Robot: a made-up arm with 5 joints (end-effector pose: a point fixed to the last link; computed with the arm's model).
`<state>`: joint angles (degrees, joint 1 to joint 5).
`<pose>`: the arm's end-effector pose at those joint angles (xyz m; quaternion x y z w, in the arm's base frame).
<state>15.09 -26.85 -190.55 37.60 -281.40</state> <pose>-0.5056 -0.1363 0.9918 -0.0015 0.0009 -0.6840 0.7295</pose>
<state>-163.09 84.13 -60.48 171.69 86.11</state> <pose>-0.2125 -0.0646 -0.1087 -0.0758 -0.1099 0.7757 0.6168</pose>
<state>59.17 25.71 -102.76 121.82 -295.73</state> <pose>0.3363 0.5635 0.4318 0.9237 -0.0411 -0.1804 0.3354</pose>
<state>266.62 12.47 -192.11 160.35 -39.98</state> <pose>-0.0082 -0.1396 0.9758 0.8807 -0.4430 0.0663 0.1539</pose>
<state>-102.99 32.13 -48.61 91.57 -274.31</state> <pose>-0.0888 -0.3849 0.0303 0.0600 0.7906 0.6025 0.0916</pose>
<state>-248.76 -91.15 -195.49 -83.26 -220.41</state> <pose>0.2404 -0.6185 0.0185 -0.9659 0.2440 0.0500 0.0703</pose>
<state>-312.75 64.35 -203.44 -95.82 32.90</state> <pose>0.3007 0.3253 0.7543 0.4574 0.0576 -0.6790 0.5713</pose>
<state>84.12 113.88 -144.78 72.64 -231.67</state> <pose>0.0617 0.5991 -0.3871 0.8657 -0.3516 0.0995 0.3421</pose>
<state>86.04 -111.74 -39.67 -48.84 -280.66</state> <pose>-0.0223 -0.3225 0.6985 0.1755 0.0103 -0.1253 0.9764</pose>
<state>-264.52 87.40 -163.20 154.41 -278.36</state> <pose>-0.0702 0.7314 0.1131 0.7681 0.0932 -0.0159 0.6332</pose>
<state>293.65 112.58 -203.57 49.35 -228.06</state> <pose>0.3445 -0.7866 0.1569 0.1486 0.9228 -0.2988 0.1925</pose>
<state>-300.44 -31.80 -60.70 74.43 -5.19</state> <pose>0.2088 0.3552 0.6506 -0.8341 -0.5288 -0.1397 0.0717</pose>
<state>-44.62 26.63 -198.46 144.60 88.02</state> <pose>0.2030 -0.2003 0.9551 -0.3903 0.8901 -0.2187 0.0870</pose>
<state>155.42 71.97 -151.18 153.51 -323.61</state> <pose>-0.6749 0.3087 0.2304 0.4044 0.6869 0.0621 0.6007</pose>
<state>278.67 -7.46 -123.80 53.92 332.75</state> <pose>0.0596 -0.3910 1.0403 0.6954 -0.3549 0.3647 0.5074</pose>
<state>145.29 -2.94 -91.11 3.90 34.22</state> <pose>-0.4762 0.3299 0.8211 -0.3996 -0.5822 -0.0030 0.7080</pose>
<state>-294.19 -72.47 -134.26 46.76 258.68</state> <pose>-0.2629 -0.5852 0.8974 0.0195 0.1728 0.9379 0.3003</pose>
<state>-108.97 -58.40 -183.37 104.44 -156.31</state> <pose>0.2263 0.6584 0.7421 0.3332 0.1461 -0.6310 0.6852</pose>
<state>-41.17 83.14 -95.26 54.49 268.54</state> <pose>0.4058 -0.3548 -0.2934 -0.8441 -0.3962 0.1452 0.3309</pose>
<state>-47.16 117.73 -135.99 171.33 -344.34</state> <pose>0.2781 -0.2999 -0.3011 -0.1987 0.1214 0.9360 0.2640</pose>
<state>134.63 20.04 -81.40 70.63 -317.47</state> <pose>-0.4774 0.4836 0.3409 0.6918 0.7176 -0.0020 0.0808</pose>
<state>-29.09 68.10 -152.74 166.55 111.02</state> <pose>0.6316 -0.3514 0.3074 0.2576 -0.7099 -0.4949 0.4297</pose>
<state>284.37 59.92 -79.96 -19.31 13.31</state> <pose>0.1733 -0.6765 -0.0296 0.6720 -0.6596 0.2881 0.1742</pose>
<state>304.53 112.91 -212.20 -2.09 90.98</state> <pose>0.4524 -0.6575 0.3284 -0.1828 0.6066 -0.7369 0.2359</pose>
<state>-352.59 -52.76 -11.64 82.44 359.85</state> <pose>0.2473 0.0322 0.3151 0.9855 0.0651 -0.1565 0.0099</pose>
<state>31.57 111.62 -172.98 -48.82 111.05</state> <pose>0.6849 0.4209 0.0478 -0.4401 0.3659 -0.2628 0.7768</pose>
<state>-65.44 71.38 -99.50 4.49 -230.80</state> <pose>0.3141 -0.6874 -0.0899 0.1247 0.9708 -0.1739 0.1081</pose>
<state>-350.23 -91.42 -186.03 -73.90 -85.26</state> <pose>-0.7137 -0.1229 0.0600 -0.6735 -0.7354 0.0596 0.0462</pose>
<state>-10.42 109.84 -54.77 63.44 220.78</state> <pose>-0.1164 0.0214 -0.2757 -0.2209 -0.4610 0.2251 0.8295</pose>
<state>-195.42 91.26 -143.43 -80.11 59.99</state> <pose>-0.7551 0.2083 0.1112 -0.2474 -0.3200 0.3468 0.8462</pose>
